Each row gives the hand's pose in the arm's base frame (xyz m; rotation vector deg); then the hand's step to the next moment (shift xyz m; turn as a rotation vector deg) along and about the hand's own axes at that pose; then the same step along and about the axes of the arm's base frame.
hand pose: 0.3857 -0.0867 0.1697 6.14 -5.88 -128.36
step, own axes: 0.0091 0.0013 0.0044 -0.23 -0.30 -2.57
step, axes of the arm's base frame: -0.0051 -0.0078 0.0041 0.20 0.27 -2.58
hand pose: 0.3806 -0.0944 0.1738 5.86 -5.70 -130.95
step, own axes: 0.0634 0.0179 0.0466 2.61 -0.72 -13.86
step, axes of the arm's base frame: -0.0331 -0.0578 0.0456 -0.77 -2.03 -13.95
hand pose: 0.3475 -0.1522 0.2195 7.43 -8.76 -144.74
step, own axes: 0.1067 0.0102 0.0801 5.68 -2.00 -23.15
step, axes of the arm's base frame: -0.0916 -0.0632 0.0744 -2.82 -3.49 -23.50
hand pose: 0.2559 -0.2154 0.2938 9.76 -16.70 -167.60
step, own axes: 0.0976 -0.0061 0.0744 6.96 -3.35 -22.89
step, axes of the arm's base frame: -0.1061 -0.0006 0.0620 -4.34 -2.41 -23.64
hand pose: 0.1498 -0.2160 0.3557 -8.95 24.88 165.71
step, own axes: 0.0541 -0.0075 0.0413 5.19 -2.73 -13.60
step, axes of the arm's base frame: -0.0539 0.0299 0.0299 -3.44 -0.54 -14.40
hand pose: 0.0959 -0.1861 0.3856 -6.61 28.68 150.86
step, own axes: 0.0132 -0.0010 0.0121 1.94 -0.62 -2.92
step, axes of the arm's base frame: -0.0113 0.0108 0.0088 -1.46 0.26 -3.24
